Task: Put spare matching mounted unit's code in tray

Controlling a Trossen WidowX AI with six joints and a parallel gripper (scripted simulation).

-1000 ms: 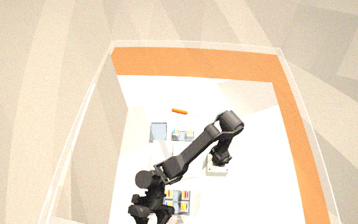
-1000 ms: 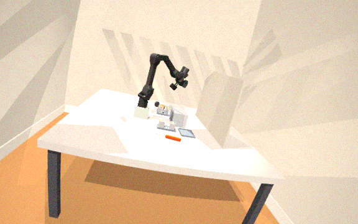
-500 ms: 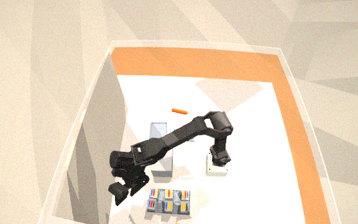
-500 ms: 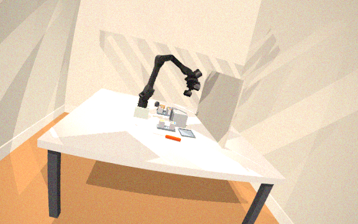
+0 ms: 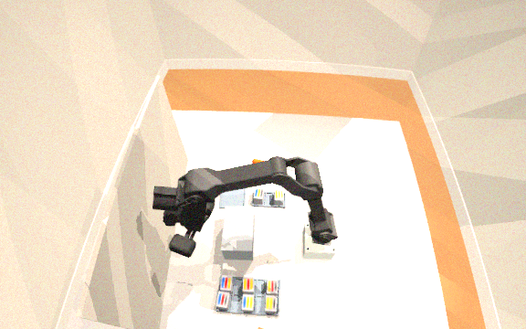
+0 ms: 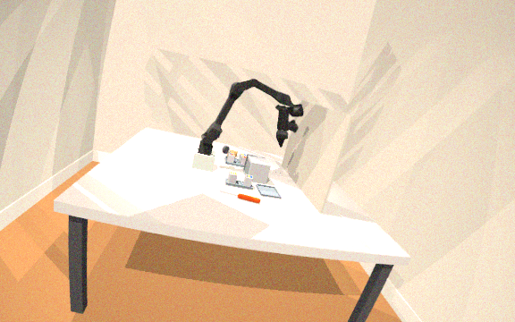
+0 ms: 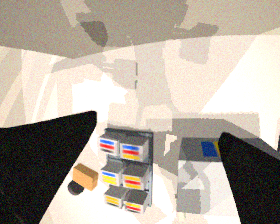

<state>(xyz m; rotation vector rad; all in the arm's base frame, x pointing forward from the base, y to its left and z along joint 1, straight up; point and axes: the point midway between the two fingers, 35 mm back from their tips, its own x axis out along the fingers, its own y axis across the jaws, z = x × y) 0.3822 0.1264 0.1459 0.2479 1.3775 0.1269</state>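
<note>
Now: the grey spare 14 cm behind my gripper tip, 28 cm to the right of it and 15 cm below it. Round my gripper tip: pale-blue tray (4 cm behind, 28 cm to the right, 19 cm below); then mounted unit (11 cm behind, 10 cm to the right, 14 cm below).
</note>
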